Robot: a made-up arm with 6 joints.
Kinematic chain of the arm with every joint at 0, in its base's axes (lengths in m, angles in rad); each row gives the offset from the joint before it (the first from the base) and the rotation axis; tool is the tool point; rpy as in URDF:
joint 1: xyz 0 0 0.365 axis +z
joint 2: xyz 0 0 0 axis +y
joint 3: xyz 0.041 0 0.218 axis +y
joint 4: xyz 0.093 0 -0.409 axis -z
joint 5: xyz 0 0 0 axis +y
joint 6: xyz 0.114 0 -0.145 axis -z
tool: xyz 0 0 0 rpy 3.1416 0 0
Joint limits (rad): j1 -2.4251..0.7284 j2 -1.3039..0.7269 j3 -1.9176..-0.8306 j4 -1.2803..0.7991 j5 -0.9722..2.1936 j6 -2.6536..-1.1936
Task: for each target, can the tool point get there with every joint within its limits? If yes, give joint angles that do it. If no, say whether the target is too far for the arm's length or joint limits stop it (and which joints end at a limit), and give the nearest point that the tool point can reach.
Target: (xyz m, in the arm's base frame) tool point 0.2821 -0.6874 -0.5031
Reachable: no: too far | nearest point 0.1795 -0.4373 -0.0250 | short by 0.549 m
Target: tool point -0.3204 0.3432 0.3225
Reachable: no: joint limits stop it (at a limit: joint 1, joint 2, joint 3, joint 5) | nearest point -0.2707 -0.0239 0.0860 | short by 0.440 m
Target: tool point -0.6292 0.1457 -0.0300
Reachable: no: joint limits stop it (at a limit: joint 1, joint 2, joint 4) | nearest point -0.3688 -0.0970 0.0665 | short by 0.369 m
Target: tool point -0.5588 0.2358 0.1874
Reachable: no: joint limits stop it (at a limit: joint 1, joint 3, joint 4, joint 5) | nearest point -0.3529 -0.0732 0.1557 | short by 0.373 m
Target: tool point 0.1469 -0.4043 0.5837
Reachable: yes | joints -1.0998 -0.4030 -1.3273 -0.3061 1.9058 -2.1375
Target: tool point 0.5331 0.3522 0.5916
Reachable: yes | joints 0.4564 0.0451 -1.3586 -0.8912 0.0644 -2.5289
